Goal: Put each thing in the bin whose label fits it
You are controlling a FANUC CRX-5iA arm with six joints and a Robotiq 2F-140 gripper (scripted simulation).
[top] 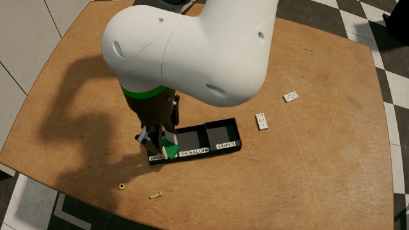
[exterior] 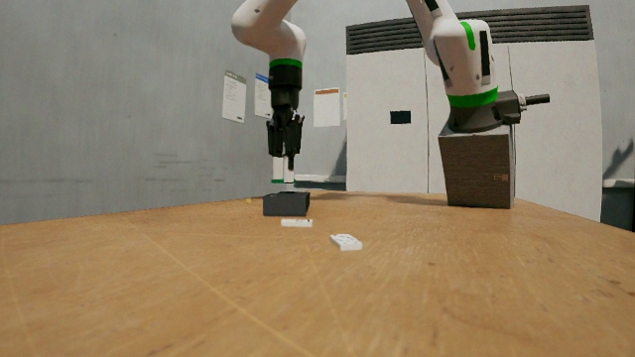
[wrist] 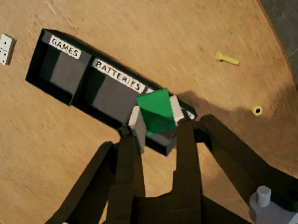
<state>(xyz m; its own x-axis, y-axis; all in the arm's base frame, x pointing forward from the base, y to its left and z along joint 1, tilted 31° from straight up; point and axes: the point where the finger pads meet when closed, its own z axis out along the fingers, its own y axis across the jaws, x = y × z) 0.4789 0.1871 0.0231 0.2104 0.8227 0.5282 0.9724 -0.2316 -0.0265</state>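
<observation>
Now: the black three-part bin tray 60 mm behind my hand, 40 mm to the left of it and 70 mm below it. From my hand the other things lie so: yellow bolt (120 mm ahead, 10 mm to the left, 90 mm below); then yellow nut (140 mm ahead, 100 mm to the right, 90 mm below); then flat green block (30 mm below).
</observation>
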